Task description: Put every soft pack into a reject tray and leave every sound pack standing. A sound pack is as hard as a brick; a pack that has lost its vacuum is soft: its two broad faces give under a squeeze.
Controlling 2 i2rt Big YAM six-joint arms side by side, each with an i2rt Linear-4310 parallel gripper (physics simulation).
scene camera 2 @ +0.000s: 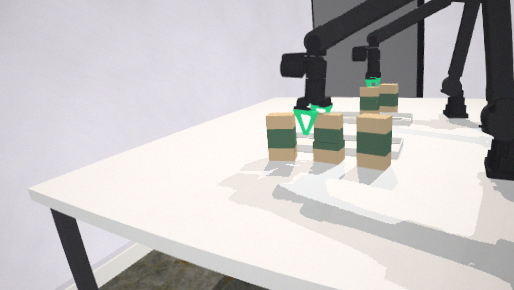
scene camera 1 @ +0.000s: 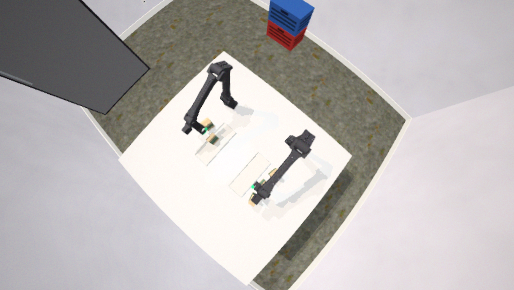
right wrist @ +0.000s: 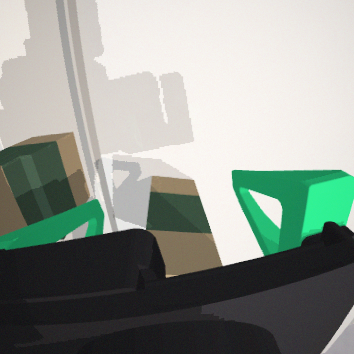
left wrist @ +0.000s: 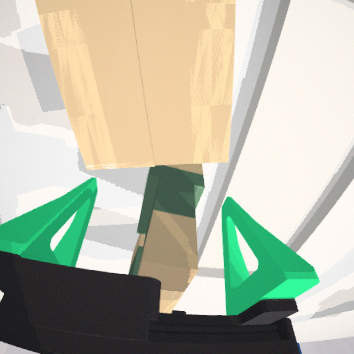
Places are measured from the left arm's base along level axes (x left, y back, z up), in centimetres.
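Pixels of known places: left gripper, fingertip midpoint: (scene camera 2: 312,131) (left wrist: 161,192); right gripper, fingertip midpoint: (scene camera 1: 201,129) (right wrist: 165,192); left arm's base, link origin: (scene camera 2: 503,171) (scene camera 1: 291,142); right arm's base, link origin: (scene camera 2: 455,115) (scene camera 1: 230,103).
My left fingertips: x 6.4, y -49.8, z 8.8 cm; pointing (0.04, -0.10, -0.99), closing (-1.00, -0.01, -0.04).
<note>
For each thing: its top centre in the pictures, then the offset to it from my left fingertips. Level surfaces: height alone.
- middle pack, top centre: (left wrist: 159,246) (scene camera 2: 327,127) dx -0.6, dy +4.6, dz +1.3 cm
- outer pack, top centre: (left wrist: 134,35) (scene camera 2: 280,114) dx +1.7, dy -9.4, dz +5.2 cm
- inner pack, top centre: (scene camera 2: 374,115) (scene camera 1: 275,173) dx -0.4, dy +17.8, dz +5.2 cm
- upright pack, top centre: (right wrist: 175,311) (scene camera 2: 388,84) (scene camera 1: 205,122) dx -70.9, dy +8.3, dz +5.2 cm
- second white tray, top centre: (left wrist: 287,195) (scene camera 2: 338,140) (scene camera 1: 249,174) dx -14.8, dy +2.7, dz -6.6 cm
- white table, surface height: dz -8.8 cm
My left gripper (scene camera 1: 254,187) (scene camera 2: 313,120) (left wrist: 161,192) is open, its fingers low at pack-top height beside the middle pack (scene camera 2: 328,135) (left wrist: 175,200), which shows between them in the left wrist view. The outer pack (scene camera 1: 252,201) (scene camera 2: 281,137) (left wrist: 140,90) and the inner pack (scene camera 1: 272,173) (scene camera 2: 374,142) stand on either side. My right gripper (scene camera 1: 205,130) (scene camera 2: 373,82) (right wrist: 165,192) is open and low over an upright pack (scene camera 1: 206,122) (right wrist: 176,212) beside the far tray. Another pack (scene camera 1: 212,139) (right wrist: 42,175) stands upright in that tray (scene camera 1: 202,154). Softness cannot be seen.
A second white tray (scene camera 1: 250,174) (left wrist: 256,75) lies alongside the row of three packs. The black robot arms reach over the white table (scene camera 1: 190,200) (scene camera 2: 165,180). Blue and red crates (scene camera 1: 287,27) stand on the floor beyond it.
</note>
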